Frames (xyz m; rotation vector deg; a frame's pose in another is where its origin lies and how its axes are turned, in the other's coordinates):
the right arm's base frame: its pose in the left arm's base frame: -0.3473 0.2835 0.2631 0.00 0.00 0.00
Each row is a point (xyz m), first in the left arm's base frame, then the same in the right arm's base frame.
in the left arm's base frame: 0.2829 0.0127 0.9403
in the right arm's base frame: 0.6302 -0.2708 0.6772
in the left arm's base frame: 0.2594 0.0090 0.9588
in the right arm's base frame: 0.6067 -0.2745 0.6957
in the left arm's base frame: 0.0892 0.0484 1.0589
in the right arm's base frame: 0.4365 -0.2351 0.7958
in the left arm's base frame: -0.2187 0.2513 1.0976
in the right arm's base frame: 0.1286 -0.0322 0.8345
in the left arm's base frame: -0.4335 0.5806 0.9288
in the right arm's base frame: -0.0862 0.2971 0.6657
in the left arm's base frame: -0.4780 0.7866 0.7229
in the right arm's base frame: -0.1307 0.5031 0.4598
